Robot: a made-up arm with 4 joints. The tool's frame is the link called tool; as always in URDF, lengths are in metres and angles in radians.
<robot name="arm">
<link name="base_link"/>
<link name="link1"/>
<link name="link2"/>
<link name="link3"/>
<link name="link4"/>
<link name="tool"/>
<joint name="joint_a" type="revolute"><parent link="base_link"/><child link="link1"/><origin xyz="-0.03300 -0.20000 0.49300" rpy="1.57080 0.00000 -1.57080"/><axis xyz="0 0 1"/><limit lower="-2.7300" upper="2.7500" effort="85" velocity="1.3"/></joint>
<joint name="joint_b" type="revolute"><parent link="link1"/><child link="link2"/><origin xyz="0.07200 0.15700 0.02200" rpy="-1.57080 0.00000 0.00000"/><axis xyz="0 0 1"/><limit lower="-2.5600" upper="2.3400" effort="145" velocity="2.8"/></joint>
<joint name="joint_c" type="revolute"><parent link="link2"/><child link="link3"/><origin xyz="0.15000 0.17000 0.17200" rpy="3.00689 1.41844 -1.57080"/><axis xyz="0 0 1"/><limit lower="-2.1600" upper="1.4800" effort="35" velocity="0.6"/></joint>
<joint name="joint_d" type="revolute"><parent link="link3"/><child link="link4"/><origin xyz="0.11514 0.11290 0.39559" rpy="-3.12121 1.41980 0.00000"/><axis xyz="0 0 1"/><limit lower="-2.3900" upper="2.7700" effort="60" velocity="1.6"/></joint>
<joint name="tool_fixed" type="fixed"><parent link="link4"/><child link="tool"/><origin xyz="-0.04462 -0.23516 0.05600" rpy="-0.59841 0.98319 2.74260"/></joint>
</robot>
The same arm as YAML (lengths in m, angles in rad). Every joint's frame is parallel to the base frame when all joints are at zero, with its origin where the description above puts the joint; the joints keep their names.
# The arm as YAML. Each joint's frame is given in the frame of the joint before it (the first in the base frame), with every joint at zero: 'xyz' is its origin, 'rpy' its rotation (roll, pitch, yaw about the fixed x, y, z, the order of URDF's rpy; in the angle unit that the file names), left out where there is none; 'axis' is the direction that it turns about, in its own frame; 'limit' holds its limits. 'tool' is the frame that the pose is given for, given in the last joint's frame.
units:
  length: m
  angle: rad
joints:
  - name: joint_a
    type: revolute
    origin:
      xyz: [-0.033, -0.2, 0.493]
    axis: [-1.0, 0.0, 0.0]
    limit:
      lower: -2.73
      upper: 2.75
  - name: joint_b
    type: revolute
    origin:
      xyz: [-0.022, -0.072, 0.157]
    axis: [0.0, 0.0, 1.0]
    limit:
      lower: -2.56
      upper: 2.34
  - name: joint_c
    type: revolute
    origin:
      xyz: [0.17, -0.15, 0.172]
    axis: [0.979462, 0.134295, -0.150394]
    limit:
      lower: -2.16
      upper: 1.48
  - name: joint_d
    type: revolute
    origin:
      xyz: [0.355, 0.165, -0.171]
    axis: [0.0, 0.0, 1.0]
    limit:
      lower: -2.39
      upper: 2.77
tool:
  origin:
    xyz: [0.013, 0.239, 0.056]
    rpy: [-0.5984, 0.9832, -0.2658]

